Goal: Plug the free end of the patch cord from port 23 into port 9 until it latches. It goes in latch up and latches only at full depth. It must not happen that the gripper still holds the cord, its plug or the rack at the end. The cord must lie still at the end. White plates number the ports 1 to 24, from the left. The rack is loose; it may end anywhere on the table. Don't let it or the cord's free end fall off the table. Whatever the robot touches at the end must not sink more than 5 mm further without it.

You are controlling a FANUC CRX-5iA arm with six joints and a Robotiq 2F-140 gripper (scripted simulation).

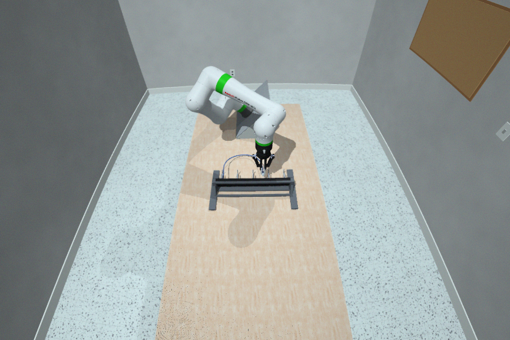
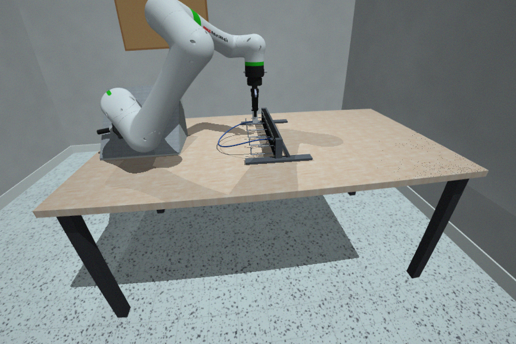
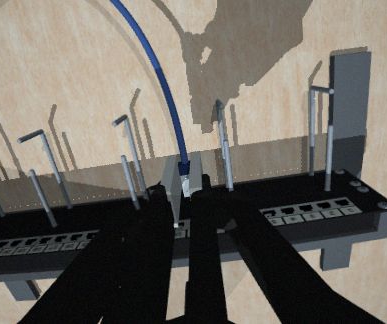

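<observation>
Right now my hand is 30 mm above the free end and 10 mm short of it.
</observation>
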